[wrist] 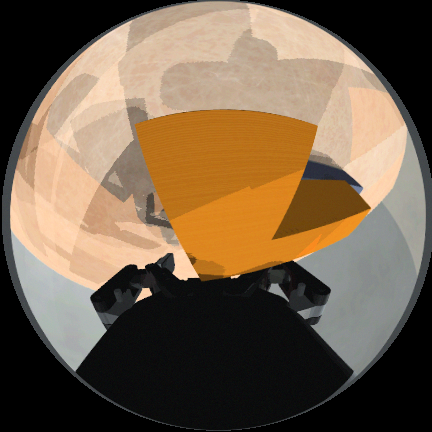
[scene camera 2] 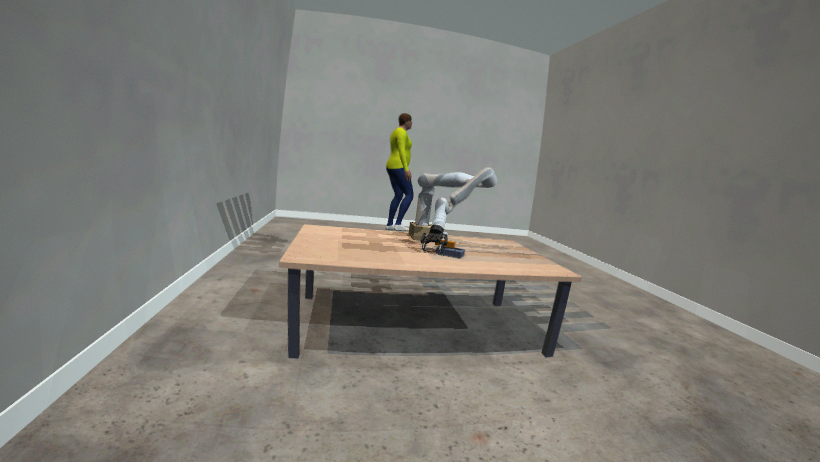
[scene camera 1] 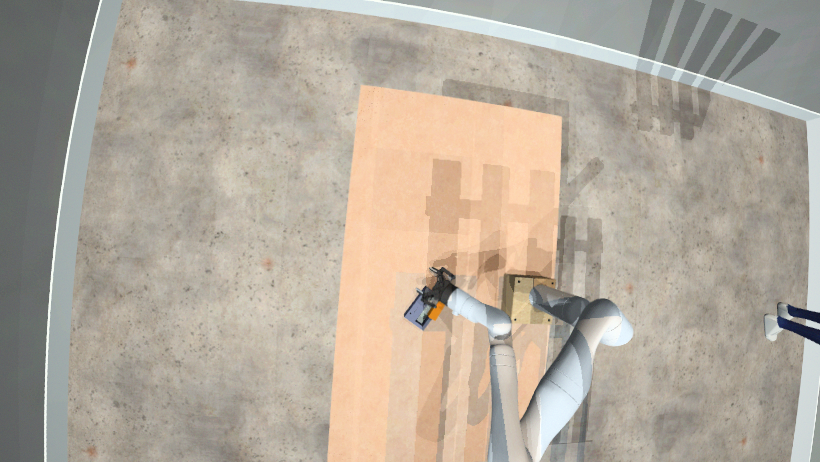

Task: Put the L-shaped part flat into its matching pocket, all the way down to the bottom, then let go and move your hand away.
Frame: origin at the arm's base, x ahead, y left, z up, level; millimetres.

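Seen in the pictures: gripper, fingertip midpoint: (scene camera 2: pixel 431 250) (scene camera 1: pixel 423 278); arm's base, origin of the base link: (scene camera 2: pixel 421 224) (scene camera 1: pixel 539 296).
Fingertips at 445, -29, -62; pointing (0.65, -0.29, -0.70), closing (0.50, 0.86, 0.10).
Note:
Pixels of each thing's top centre, then the offset from my fingertips to it, as dx, dy, dz. Level surfaces: height alone.
- orange L-shaped part, middle of its top: (wrist: pixel 333 222) (scene camera 1: pixel 443 308) (scene camera 2: pixel 446 240) -75, +97, +44
- blue-grey block, middle of its top: (wrist: pixel 310 223) (scene camera 1: pixel 425 309) (scene camera 2: pixel 451 248) -14, +113, +15
- wooden table, its level: dz -21
The orange L-shaped part (scene camera 1: pixel 437 311) (scene camera 2: pixel 451 244) (wrist: pixel 225 175) is outside the pocket, at the arm-side edge of the blue-grey block (scene camera 1: pixel 414 312) (scene camera 2: pixel 453 253) (wrist: pixel 325 171). In the wrist view its broad face is very close to the camera and it covers most of the block. In scene camera 1 part of the block's dark pocket shows beside it. I cannot tell whether the part rests on the rim. My gripper (scene camera 1: pixel 425 280) (scene camera 2: pixel 432 250) (wrist: pixel 209 259) is open, low beside the part and the block, with nothing between the fingers. The part hides the right fingertip in the wrist view.
The block stands on the wooden table (scene camera 1: pixel 390 126) (scene camera 2: pixel 327 252). The arm's tan base box (scene camera 1: pixel 521 309) (scene camera 2: pixel 414 231) is at the table's far edge in scene camera 2. A person in a yellow top (scene camera 2: pixel 398 149) stands on the floor behind the table, left of the arm.

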